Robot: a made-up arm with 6 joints.
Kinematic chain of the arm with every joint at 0, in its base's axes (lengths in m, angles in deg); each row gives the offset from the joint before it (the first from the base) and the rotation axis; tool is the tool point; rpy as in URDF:
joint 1: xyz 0 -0.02 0.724 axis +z
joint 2: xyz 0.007 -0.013 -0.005 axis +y
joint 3: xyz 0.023 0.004 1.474 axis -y
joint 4: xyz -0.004 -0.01 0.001 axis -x
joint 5: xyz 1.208 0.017 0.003 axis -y
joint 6: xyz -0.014 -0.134 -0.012 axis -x
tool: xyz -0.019 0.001 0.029 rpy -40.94 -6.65 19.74
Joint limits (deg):
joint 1: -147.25..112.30
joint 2: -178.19..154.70
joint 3: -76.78..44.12
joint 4: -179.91..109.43
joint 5: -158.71..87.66
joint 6: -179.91..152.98
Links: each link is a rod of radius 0.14 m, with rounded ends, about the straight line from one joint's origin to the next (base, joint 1, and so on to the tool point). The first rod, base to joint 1, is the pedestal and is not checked.
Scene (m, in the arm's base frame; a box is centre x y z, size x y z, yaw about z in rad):
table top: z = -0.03
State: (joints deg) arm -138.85 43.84 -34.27 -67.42 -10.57 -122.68
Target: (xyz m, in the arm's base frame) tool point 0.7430 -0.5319 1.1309
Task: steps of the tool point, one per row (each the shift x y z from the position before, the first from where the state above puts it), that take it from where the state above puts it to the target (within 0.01 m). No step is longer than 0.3 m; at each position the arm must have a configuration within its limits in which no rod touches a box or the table.
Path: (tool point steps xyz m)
1: 0.1995 -0.1775 0.0769
2: 0.2342 -0.1201 0.0747
3: 0.2517 -0.0566 0.0718
4: 0.2523 0.0082 0.0691
5: 0.2357 0.0693 0.0659
6: 0.2042 0.1226 0.0624
7: 0.1607 0.1644 0.0588
8: 0.1093 0.1921 0.0547

